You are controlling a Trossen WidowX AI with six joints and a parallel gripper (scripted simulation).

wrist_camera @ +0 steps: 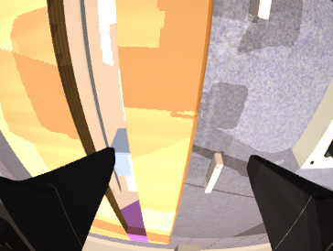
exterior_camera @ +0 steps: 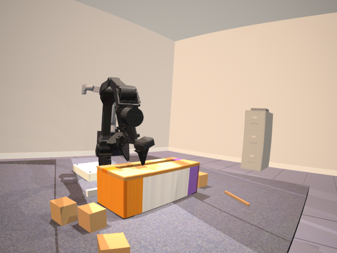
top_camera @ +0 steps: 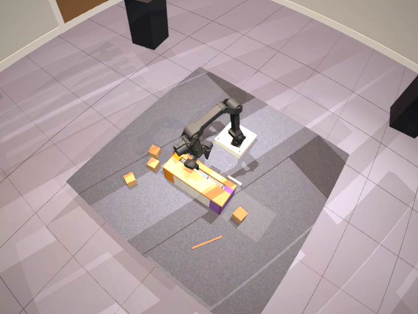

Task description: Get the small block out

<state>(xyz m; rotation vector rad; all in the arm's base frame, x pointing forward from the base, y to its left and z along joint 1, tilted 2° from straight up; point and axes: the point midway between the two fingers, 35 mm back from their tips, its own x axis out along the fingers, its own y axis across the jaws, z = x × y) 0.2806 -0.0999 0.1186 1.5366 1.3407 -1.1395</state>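
Now: the box 3 cm ahead of my gripper tip, 3 cm to the left of it and 6 cm below it. The rest, counted from my gripper tip: thin stick (34 cm ahead, 20 cm to the left, 12 cm below); pale blue block (5 cm ahead, 4 cm to the left, 4 cm below).
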